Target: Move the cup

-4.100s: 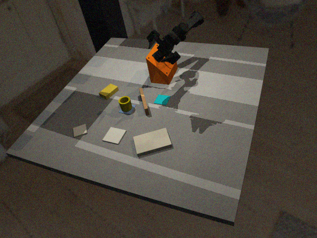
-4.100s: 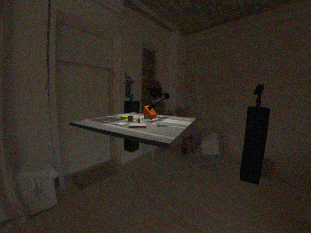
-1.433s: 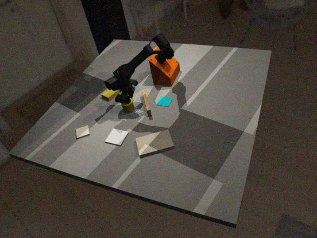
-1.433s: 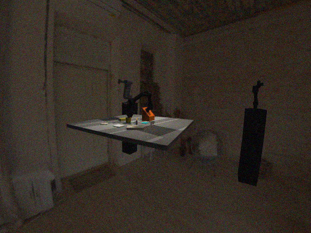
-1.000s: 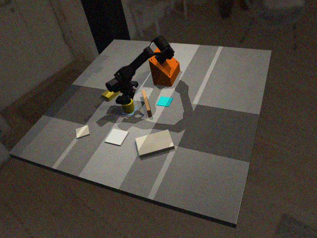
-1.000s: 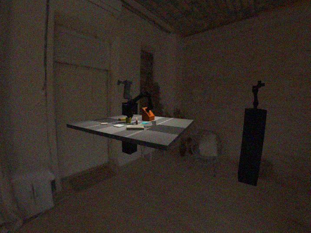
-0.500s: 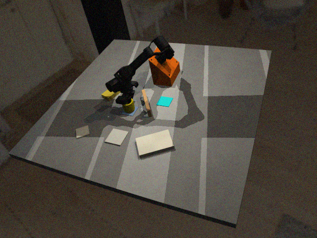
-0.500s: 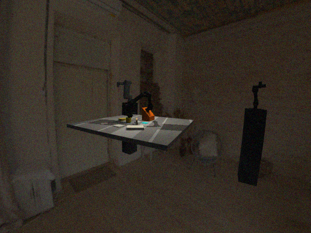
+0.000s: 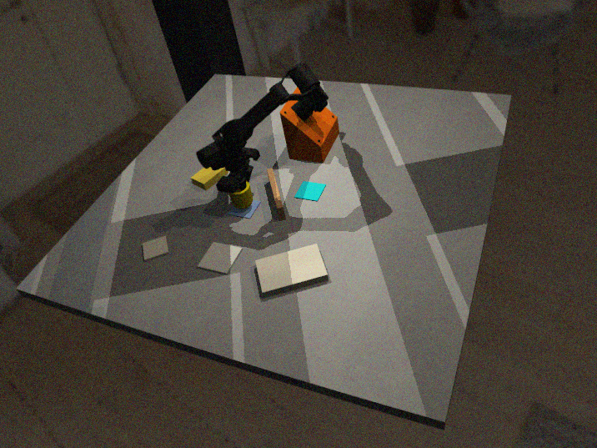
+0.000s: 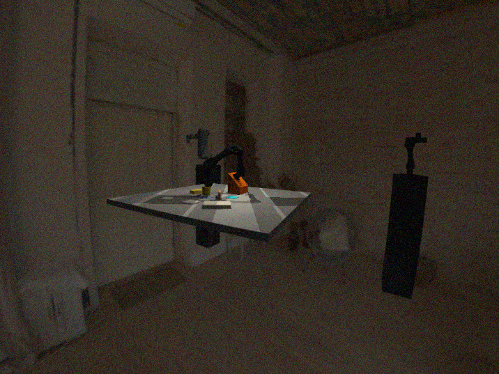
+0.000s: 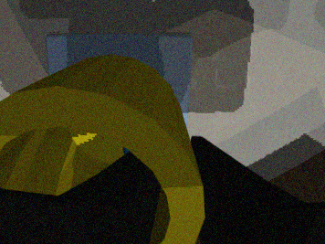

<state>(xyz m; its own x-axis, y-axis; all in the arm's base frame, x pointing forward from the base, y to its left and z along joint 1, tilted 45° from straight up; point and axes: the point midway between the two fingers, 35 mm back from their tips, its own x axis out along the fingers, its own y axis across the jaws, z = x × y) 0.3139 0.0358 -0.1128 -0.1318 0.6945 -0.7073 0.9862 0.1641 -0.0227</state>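
My gripper tip is now 30 mm short of the orange marble, 10 mm to the right of it and 20 mm above it. Also, from my gripper tip: yellow cup: 20 mm ahead; then wooden bar: 40 mm behind, 90 mm to the left, 30 mm below; then blue-grey pad: 30 mm ahead, 10 mm to the left, 60 mm below.
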